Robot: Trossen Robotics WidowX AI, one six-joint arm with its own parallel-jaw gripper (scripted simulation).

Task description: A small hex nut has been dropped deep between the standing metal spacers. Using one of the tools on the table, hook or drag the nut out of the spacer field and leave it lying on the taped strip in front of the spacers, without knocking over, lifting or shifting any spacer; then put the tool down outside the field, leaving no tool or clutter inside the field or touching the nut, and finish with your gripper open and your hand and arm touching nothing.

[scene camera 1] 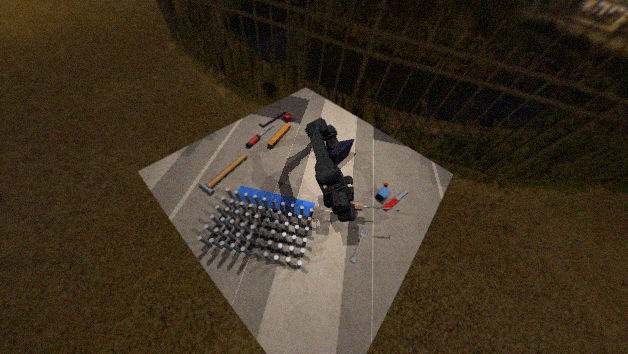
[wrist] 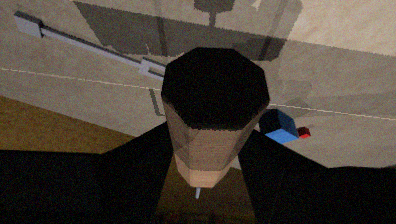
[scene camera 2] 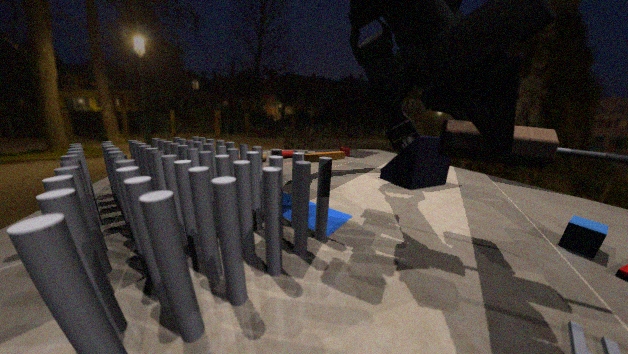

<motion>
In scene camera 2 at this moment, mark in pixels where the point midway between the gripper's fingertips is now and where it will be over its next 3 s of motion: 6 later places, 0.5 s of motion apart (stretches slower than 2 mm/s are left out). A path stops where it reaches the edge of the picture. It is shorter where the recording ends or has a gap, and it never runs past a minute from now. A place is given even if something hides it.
My gripper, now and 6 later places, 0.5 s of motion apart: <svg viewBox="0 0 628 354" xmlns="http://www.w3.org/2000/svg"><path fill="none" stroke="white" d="M496 152L493 165L489 178L486 190L481 202L478 213L474 224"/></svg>
</motion>
